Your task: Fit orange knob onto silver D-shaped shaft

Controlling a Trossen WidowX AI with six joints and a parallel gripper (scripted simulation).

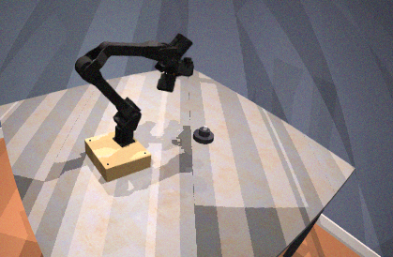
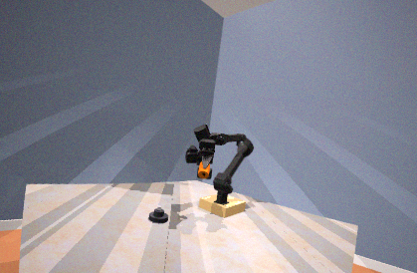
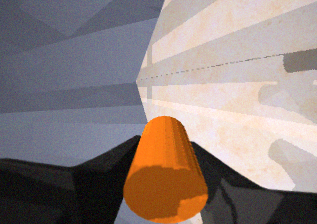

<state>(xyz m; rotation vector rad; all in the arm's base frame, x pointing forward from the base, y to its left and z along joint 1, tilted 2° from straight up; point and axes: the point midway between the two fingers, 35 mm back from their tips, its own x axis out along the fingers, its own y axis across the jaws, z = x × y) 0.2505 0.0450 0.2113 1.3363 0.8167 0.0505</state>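
The orange knob is 2 cm behind my gripper tip, 2 cm to the right of it and 2 cm above it. The rest, counted from my gripper tip: round pedestal 4 cm ahead, 18 cm to the right, 21 cm below.
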